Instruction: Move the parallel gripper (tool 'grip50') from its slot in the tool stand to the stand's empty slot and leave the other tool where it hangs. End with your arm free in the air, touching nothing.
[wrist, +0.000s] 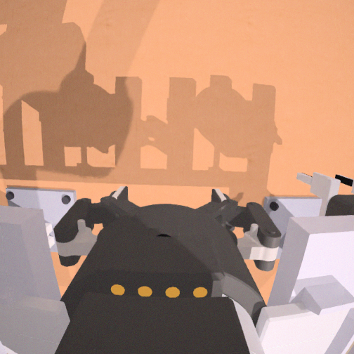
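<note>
The black adaptive gripper (170, 195) is in the middle of the wrist view, between two pale uprights of the tool stand (325, 250). Its two linkage fingers are spread apart with nothing between them. My arm's black tool changer part (150, 325) is at the bottom edge, over the top of this gripper. A row of gold contacts (145, 291) shows beside it; whether the two are locked together cannot be seen. Part of the parallel gripper (341, 205) shows at the right edge, with pale fingers and a black tip, beyond the right upright. The stand's empty slot cannot be made out.
Pale plates with dark bolts, one at the left (41, 196) and one at the right (295, 205), lie beyond the uprights. The left upright (25, 250) stands close beside the adaptive gripper. Shadows of the stand, tools and arm fall on the orange table (310, 60).
</note>
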